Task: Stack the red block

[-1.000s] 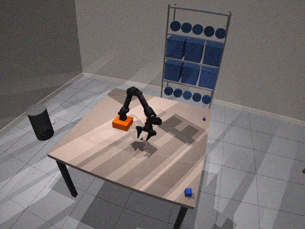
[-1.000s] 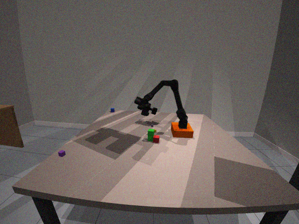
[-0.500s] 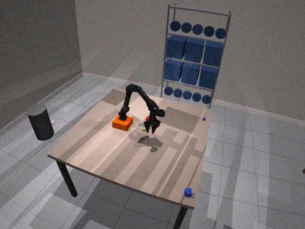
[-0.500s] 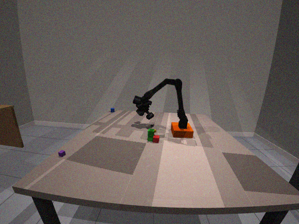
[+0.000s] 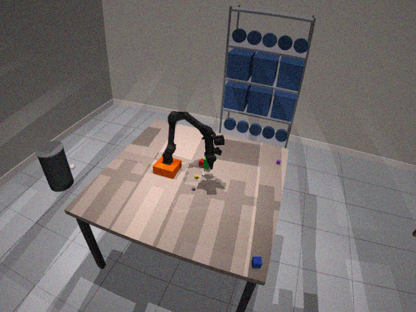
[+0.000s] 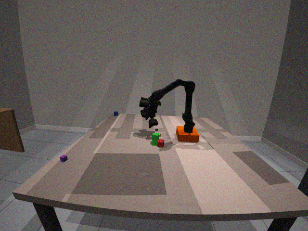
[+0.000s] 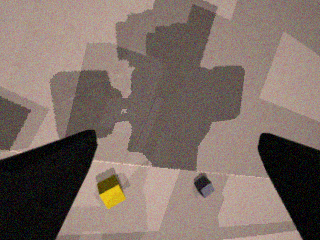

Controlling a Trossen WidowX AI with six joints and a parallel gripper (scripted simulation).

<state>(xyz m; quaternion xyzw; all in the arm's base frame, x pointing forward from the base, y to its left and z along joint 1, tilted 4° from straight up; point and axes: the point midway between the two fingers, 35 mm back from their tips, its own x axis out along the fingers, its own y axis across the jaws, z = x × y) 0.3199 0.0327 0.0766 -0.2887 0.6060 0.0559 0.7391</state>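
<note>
Now: gripper tip 14 cm to the right of the red block, 12 cm past it and 9 cm above it. The rest, counted from my gripper tip: grey cube (14 cm to the right, 10 cm below, 6 cm behind); yellow cube (10 cm below, 9 cm behind, 2 cm to the right); white cube (10 cm below, 6 cm behind, 2 cm to the left).
</note>
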